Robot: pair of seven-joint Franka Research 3 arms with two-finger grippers.
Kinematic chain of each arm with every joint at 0, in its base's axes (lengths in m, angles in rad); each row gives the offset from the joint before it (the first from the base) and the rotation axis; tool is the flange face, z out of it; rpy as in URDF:
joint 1: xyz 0 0 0.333 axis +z
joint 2: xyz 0 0 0 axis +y
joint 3: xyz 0 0 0.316 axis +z
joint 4: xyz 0.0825 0 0 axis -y
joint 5: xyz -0.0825 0 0.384 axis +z
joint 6: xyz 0 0 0 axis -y
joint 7: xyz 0.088 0 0 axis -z
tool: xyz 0 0 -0.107 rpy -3.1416 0 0
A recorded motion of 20 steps. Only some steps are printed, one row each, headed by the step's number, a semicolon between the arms.
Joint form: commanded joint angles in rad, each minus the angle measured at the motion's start. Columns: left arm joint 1, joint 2, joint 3, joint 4, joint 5, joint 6, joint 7; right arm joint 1, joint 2, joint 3, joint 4, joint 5, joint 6, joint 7.
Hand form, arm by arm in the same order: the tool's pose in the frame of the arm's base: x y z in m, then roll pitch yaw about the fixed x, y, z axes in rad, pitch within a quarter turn. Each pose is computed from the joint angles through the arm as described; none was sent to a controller.
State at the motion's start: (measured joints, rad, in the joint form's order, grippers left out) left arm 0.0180 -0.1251 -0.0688 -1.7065 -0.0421 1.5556 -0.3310; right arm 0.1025 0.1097 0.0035 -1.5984 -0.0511 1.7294 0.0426
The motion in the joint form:
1: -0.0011 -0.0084 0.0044 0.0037 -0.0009 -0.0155 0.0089; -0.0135 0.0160 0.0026 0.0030 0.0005 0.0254 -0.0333
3: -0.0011 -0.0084 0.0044 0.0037 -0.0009 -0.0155 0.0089; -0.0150 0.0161 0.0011 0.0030 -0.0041 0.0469 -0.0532
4: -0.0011 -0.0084 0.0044 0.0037 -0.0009 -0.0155 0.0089; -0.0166 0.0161 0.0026 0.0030 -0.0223 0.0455 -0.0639
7: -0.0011 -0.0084 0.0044 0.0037 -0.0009 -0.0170 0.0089; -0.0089 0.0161 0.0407 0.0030 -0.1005 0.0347 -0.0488
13: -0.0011 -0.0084 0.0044 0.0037 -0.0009 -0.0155 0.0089; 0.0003 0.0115 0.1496 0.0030 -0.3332 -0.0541 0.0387
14: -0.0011 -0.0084 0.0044 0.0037 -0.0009 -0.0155 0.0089; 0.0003 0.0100 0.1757 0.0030 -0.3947 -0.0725 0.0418
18: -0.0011 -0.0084 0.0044 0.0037 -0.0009 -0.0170 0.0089; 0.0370 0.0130 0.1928 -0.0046 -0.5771 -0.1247 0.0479
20: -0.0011 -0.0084 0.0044 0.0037 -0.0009 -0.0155 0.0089; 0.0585 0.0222 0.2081 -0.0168 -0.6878 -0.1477 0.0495
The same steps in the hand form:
1: 0.5076 -0.0311 0.6306 3.1182 0.0388 0.2742; 0.6028 0.0528 0.5564 3.0926 -0.0339 0.0950
3: 0.5076 -0.0311 0.6306 3.1182 0.0388 0.2742; 0.6052 0.0509 0.5583 3.0869 -0.0542 0.1139
4: 0.5076 -0.0311 0.6306 3.1182 0.0388 0.2742; 0.6052 0.0492 0.5583 3.0686 -0.0516 0.1281
7: 0.5074 -0.0311 0.6305 3.1187 0.0403 0.2741; 0.6024 0.0686 0.5581 2.9969 -0.0401 0.1724
13: 0.5076 -0.0311 0.6306 3.1182 0.0388 0.2742; 0.5872 0.1110 0.5591 2.7770 0.0178 0.2188
14: 0.5076 -0.0311 0.6306 3.1182 0.0388 0.2742; 0.5840 0.1189 0.5611 2.7174 0.0292 0.2422
18: 0.5074 -0.0311 0.6305 3.1187 0.0403 0.2741; 0.5788 0.1306 0.5614 2.5328 0.0731 0.2826
20: 0.5076 -0.0311 0.6306 3.1182 0.0388 0.2742; 0.5773 0.1412 0.5561 2.4225 0.1047 0.3127

